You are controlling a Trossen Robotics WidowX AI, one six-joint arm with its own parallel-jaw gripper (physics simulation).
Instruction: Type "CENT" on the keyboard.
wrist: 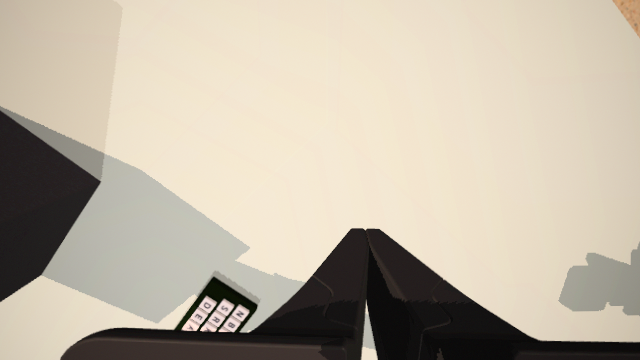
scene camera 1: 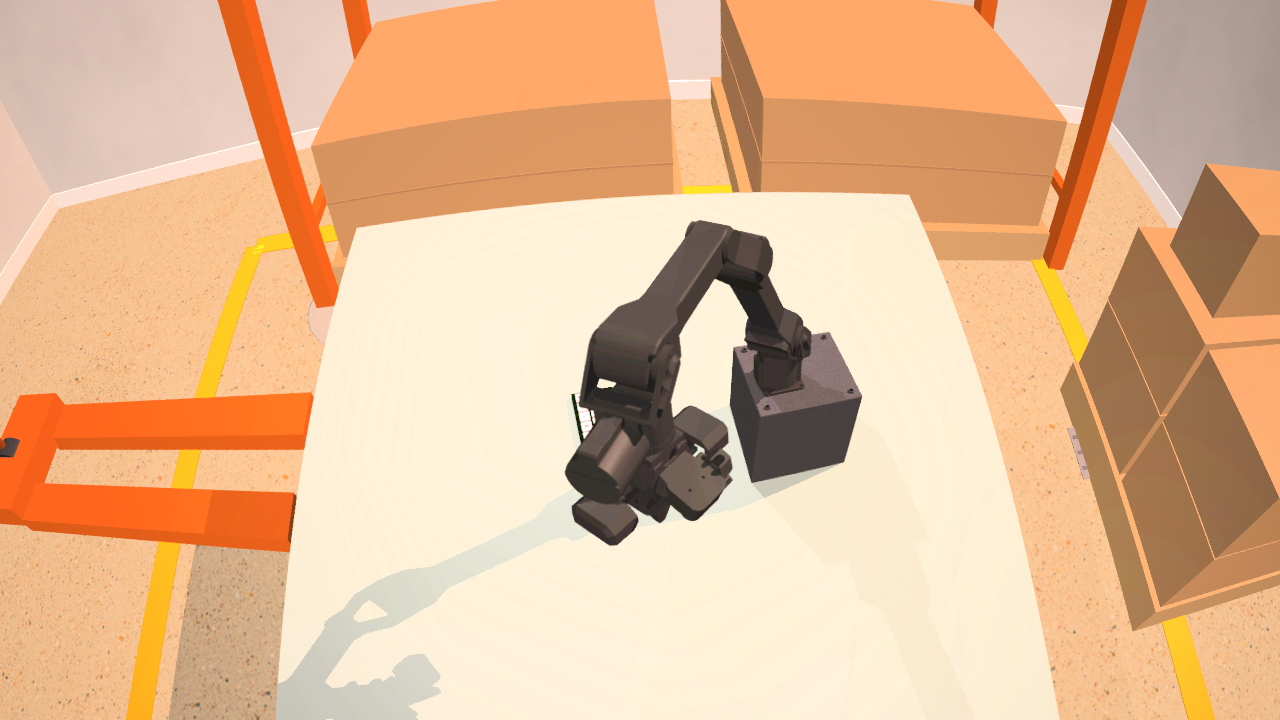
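Where they show: gripper, between the fingertips: (wrist: 364, 242) (scene camera 1: 659, 519); arm's base, origin of its link: (scene camera 1: 778, 379).
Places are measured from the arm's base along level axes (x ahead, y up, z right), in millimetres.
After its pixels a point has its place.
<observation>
The keyboard (scene camera 1: 583, 419) {x 291, y -152, z 108 mm} (wrist: 216, 319) {x 268, y -152, z -4 mm} is dark with white keys. In the scene view it lies on the table under the arm, which covers most of it. In the wrist view its corner shows at the lower left, with D, S and N nearest the edge and E, R and B beside them; the gripper body hides the rest. C and T cannot be made out. My gripper (wrist: 364, 242) {x 242, y 170, z -288 mm} is shut and empty, its fingertips together over bare table, above and to the right of the keyboard corner in the wrist view. In the scene view its fingertips are hard to make out.
The arm stands on a dark box-shaped base (scene camera 1: 796, 438) {x -14, y -62, z -71 mm} (wrist: 40, 200) {x 45, y -72, z -70 mm}, right of the keyboard in the scene view. The pale table (scene camera 1: 447, 340) {x 516, y -168, z 356 mm} (wrist: 310, 125) {x 219, y -168, z -278 mm} carries arm shadows. Large cartons (scene camera 1: 501, 71) stand behind it, and orange forks (scene camera 1: 179, 420) are at its left.
</observation>
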